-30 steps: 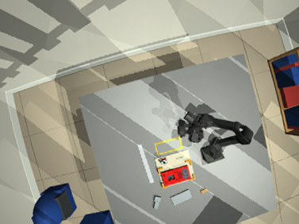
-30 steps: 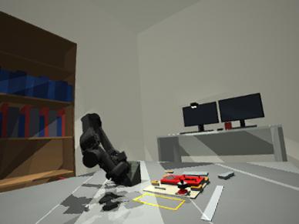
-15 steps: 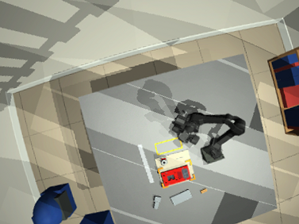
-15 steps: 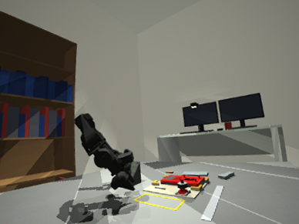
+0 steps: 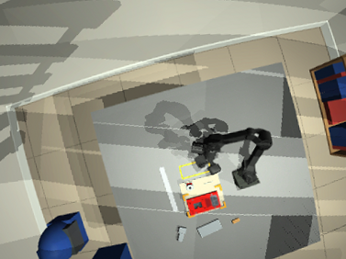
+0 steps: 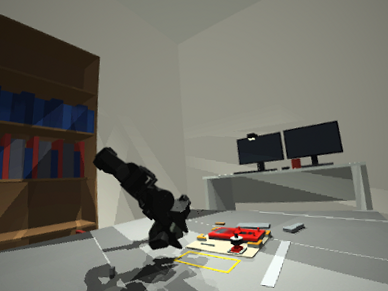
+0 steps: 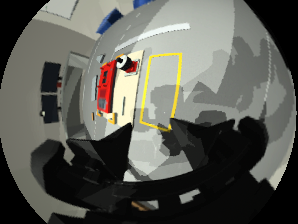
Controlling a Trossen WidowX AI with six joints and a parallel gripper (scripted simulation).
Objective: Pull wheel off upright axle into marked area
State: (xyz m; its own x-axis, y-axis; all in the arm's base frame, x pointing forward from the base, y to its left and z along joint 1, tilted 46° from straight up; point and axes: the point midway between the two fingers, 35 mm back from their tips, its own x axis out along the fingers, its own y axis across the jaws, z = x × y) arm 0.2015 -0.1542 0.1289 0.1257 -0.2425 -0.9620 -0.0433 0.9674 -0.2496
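The dark wheel is 140 mm ahead of my gripper tip, 90 mm to the left of it and 20 mm below it.
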